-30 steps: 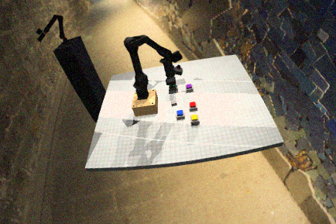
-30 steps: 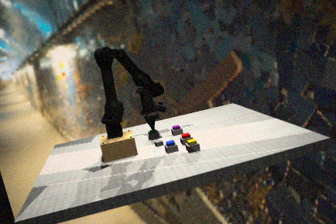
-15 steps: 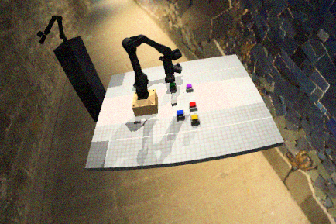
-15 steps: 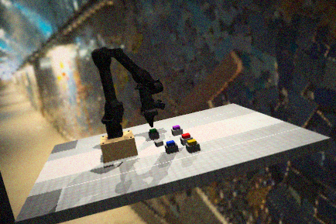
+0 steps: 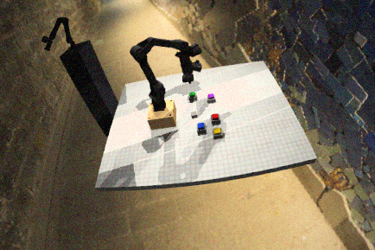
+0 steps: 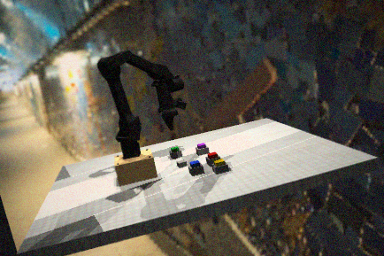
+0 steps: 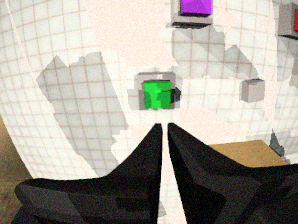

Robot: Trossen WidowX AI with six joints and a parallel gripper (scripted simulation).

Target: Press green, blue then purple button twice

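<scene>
Now: the blue button 50 mm ahead of my gripper tip, 270 mm to the right of it and 90 mm below it. The rest, counted from my gripper tip: green button 90 mm below; purple button 110 mm ahead, 40 mm to the right, 90 mm below; small grey block 10 mm ahead, 160 mm to the right, 110 mm below.
</scene>
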